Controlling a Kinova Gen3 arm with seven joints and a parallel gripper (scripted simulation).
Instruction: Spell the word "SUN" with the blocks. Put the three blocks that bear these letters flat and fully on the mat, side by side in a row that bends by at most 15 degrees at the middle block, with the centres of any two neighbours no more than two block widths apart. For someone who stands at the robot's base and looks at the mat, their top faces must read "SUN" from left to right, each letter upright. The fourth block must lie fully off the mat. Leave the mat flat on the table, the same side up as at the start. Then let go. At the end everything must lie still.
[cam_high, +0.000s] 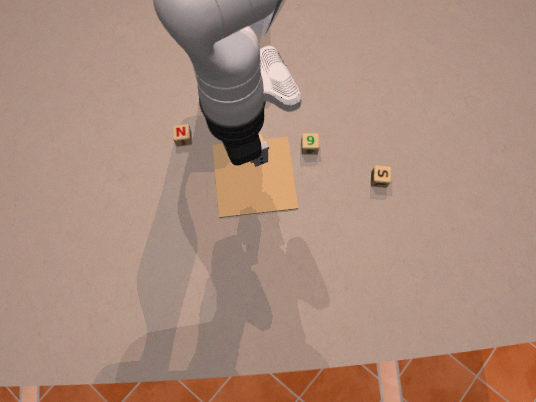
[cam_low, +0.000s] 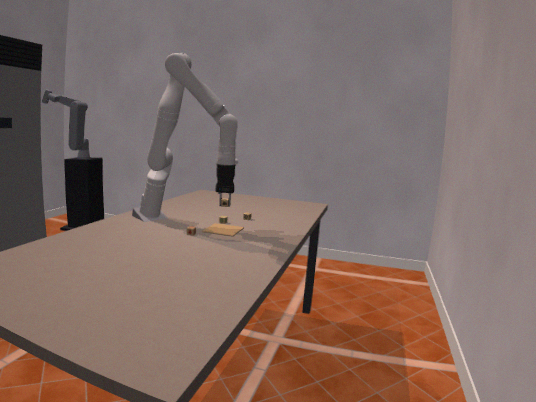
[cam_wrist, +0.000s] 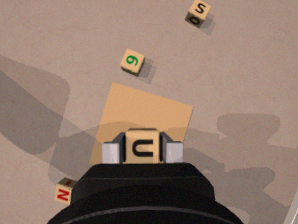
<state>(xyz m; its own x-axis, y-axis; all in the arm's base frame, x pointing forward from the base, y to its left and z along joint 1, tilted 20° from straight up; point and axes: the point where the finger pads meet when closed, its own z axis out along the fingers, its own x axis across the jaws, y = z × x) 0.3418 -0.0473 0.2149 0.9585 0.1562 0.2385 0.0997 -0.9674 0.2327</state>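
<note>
Now: hand 12 cm above the mat and 1 cm to the left of it. Also, from my hand: U block right at my hand; then N block 11 cm to the right, 11 cm below, 11 cm behind; then green 9 block 11 cm to the left, 11 cm below, 3 cm behind.
</note>
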